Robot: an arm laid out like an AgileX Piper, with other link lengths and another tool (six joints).
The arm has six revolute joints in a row. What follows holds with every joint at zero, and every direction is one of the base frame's.
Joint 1 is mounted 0.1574 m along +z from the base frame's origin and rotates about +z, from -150 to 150 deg.
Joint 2 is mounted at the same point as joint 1 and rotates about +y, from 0 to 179.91 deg.
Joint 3 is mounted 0.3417 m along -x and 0.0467 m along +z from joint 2 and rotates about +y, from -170 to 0 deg.
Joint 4 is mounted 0.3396 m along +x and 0.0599 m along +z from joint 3 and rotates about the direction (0.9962, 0, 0.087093), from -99.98 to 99.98 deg.
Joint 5 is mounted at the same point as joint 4 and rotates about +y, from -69.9 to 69.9 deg.
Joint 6 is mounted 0.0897 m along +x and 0.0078 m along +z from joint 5 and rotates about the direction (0.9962, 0, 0.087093), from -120 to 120 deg.
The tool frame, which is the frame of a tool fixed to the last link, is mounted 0.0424 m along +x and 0.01 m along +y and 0.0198 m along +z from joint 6; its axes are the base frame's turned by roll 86.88, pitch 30.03 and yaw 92.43 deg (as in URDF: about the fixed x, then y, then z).
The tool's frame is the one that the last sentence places.
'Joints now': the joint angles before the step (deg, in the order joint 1, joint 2, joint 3, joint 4, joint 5, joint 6). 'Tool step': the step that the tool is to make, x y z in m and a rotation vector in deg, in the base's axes. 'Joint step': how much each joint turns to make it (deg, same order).
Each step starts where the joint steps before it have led.
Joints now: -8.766, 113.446, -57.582, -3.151, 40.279, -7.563
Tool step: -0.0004, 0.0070, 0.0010, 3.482, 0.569, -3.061
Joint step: -0.062, -0.006, -0.114, 5.270, 1.209, -1.093
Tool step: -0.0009, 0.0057, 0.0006, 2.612, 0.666, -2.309
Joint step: 0.007, 0.001, 0.003, 3.783, 1.085, -0.567
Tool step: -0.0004, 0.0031, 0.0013, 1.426, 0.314, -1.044
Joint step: -0.004, -0.109, -0.011, 2.004, 0.691, -0.461
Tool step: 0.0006, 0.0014, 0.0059, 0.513, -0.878, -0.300
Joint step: 0.004, -0.864, 0.187, 0.976, -0.067, -0.456
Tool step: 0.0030, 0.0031, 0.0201, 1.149, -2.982, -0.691
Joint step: 0.000, -2.753, 0.279, 2.404, -0.162, -1.143
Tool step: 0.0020, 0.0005, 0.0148, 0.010, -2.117, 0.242
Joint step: -0.006, -1.948, 0.008, 0.517, -0.065, -0.638
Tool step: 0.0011, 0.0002, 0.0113, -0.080, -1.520, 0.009
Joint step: 0.002, -1.486, -0.004, 0.229, -0.001, -0.171
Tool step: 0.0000, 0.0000, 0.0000, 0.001, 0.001, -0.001
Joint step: 0.000, 0.000, 0.000, 0.001, 0.001, 0.000
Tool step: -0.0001, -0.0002, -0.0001, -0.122, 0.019, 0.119
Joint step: 0.003, 0.003, 0.003, -0.171, -0.006, 0.001
